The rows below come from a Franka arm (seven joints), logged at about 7 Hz.
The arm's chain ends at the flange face. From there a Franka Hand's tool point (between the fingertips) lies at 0.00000 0.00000 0.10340 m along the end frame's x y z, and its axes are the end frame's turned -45 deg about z.
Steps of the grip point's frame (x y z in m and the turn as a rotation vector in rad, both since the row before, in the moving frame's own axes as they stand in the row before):
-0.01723, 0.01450, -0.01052, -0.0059, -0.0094, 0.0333
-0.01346, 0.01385, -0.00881, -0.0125, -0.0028, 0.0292
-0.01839, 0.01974, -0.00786, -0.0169, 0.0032, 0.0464
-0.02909, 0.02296, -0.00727, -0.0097, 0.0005, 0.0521
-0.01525, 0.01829, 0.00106, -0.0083, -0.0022, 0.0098
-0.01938, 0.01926, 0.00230, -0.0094, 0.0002, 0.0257
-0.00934, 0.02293, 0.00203, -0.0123, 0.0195, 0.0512
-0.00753, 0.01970, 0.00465, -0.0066, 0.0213, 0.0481
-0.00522, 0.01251, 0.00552, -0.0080, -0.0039, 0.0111
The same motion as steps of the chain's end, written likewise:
-0.00166, 0.02132, -0.01051, -0.0108, -0.0025, 0.0333
-0.00042, 0.01818, -0.00880, -0.0108, 0.0069, 0.0292
-0.00049, 0.02593, -0.00784, -0.0097, 0.0142, 0.0464
-0.00506, 0.03611, -0.00727, -0.0065, 0.0072, 0.0521
0.00171, 0.02295, 0.00106, -0.0074, 0.0043, 0.0098
-0.00078, 0.02664, 0.00230, -0.0065, 0.0068, 0.0257
0.00727, 0.02328, 0.00206, 0.0051, 0.0225, 0.0512
0.00654, 0.02028, 0.00468, 0.0104, 0.0197, 0.0481
0.00486, 0.01167, 0.00552, -0.0084, 0.0029, 0.0111

